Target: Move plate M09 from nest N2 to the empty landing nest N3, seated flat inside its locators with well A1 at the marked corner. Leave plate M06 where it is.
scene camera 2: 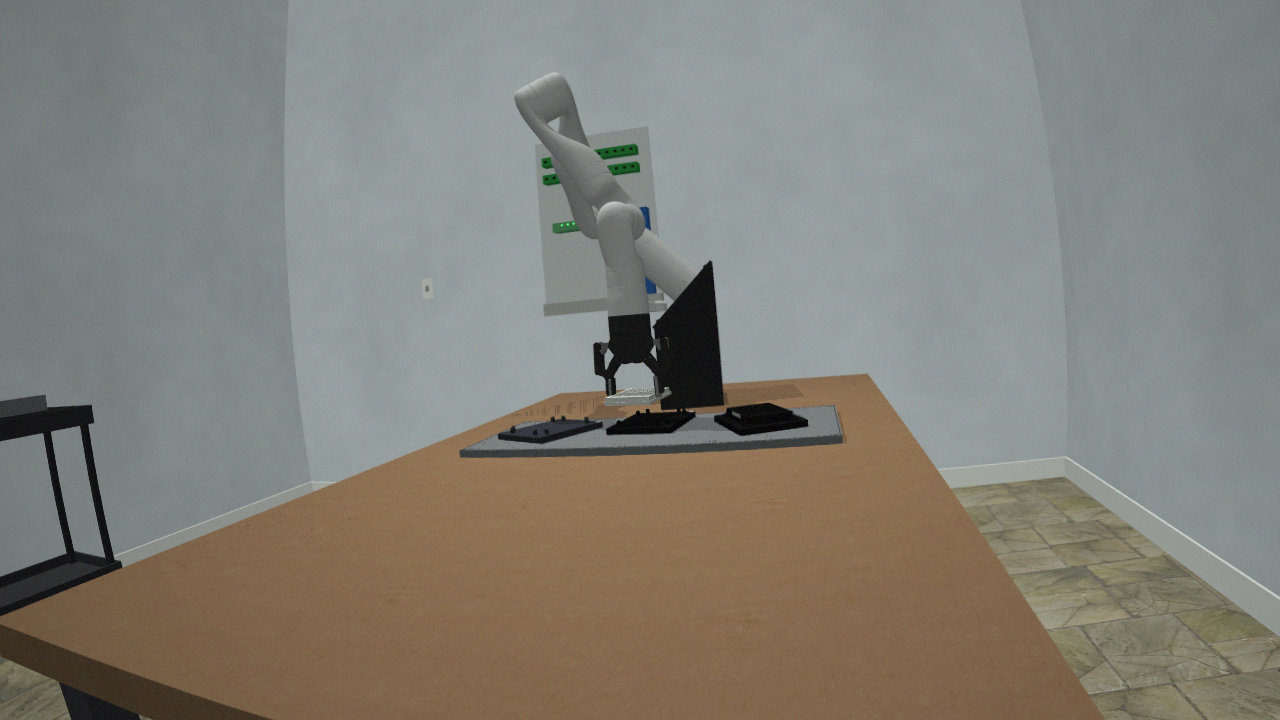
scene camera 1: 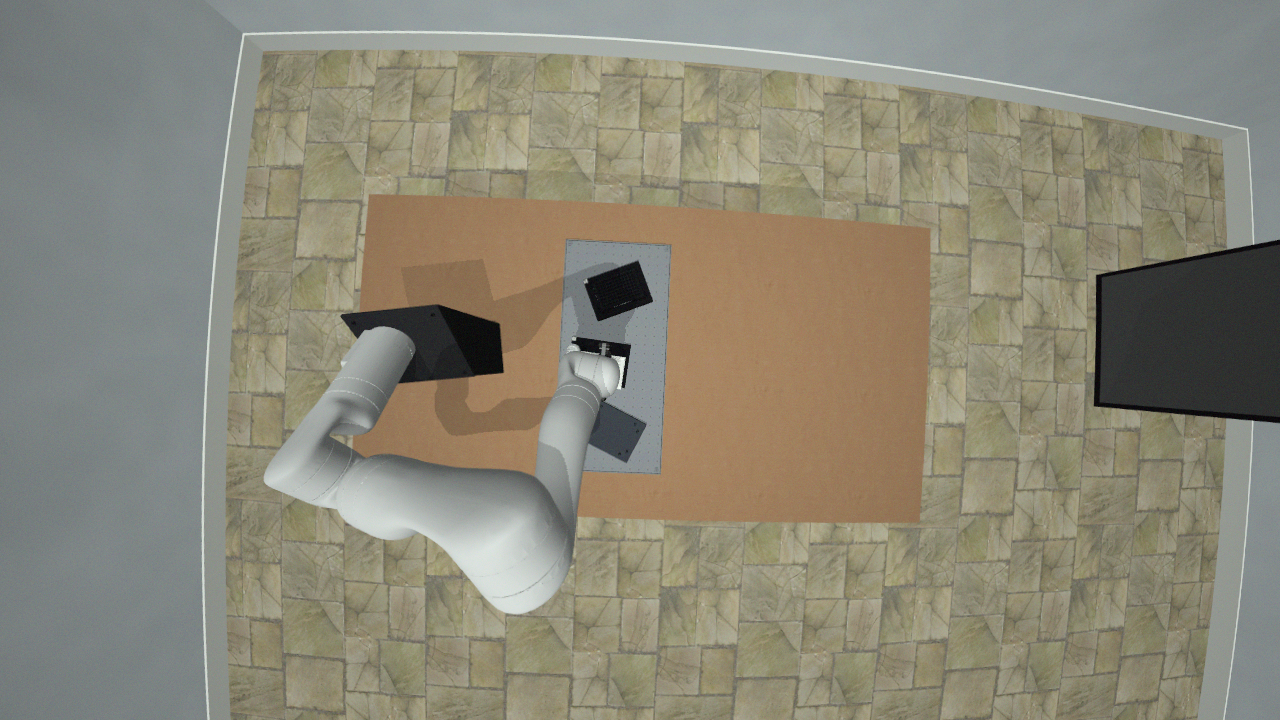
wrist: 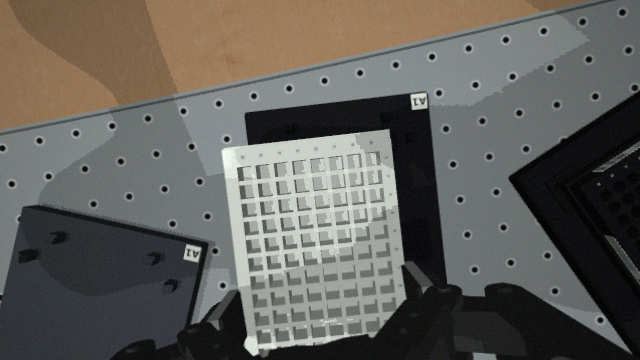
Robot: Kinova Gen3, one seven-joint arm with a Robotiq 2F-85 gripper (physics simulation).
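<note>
The white multiwell plate [scene camera 1: 620, 368] [scene camera 2: 631, 399] [wrist: 310, 225], taken as M09, is held level above the middle black nest [scene camera 1: 586, 341] [scene camera 2: 650, 421] [wrist: 425, 200]. My gripper [scene camera 2: 636, 388] [wrist: 323, 293] is shut on its two sides; a gap shows beneath it in scene camera 2. In the wrist view the plate's edges run nearly parallel to the nest's, and its A-row, column-1 corner is upper right, like the nest's A1 tag [wrist: 419, 101]. The plate hides most of this nest. A black plate [scene camera 1: 619, 291] [scene camera 2: 760, 412] [wrist: 625, 200], taken as M06, sits in another nest. Nest numbers are unreadable.
A bare blue-grey nest [scene camera 1: 619, 431] [scene camera 2: 550, 430] [wrist: 100, 290] with raised locators and an A1 tag [wrist: 192, 252] stands on the perforated board [scene camera 1: 648, 349] [scene camera 2: 805, 439] [wrist: 320, 105]. The black angled arm mount [scene camera 1: 420, 340] [scene camera 2: 698, 349] stands behind the board.
</note>
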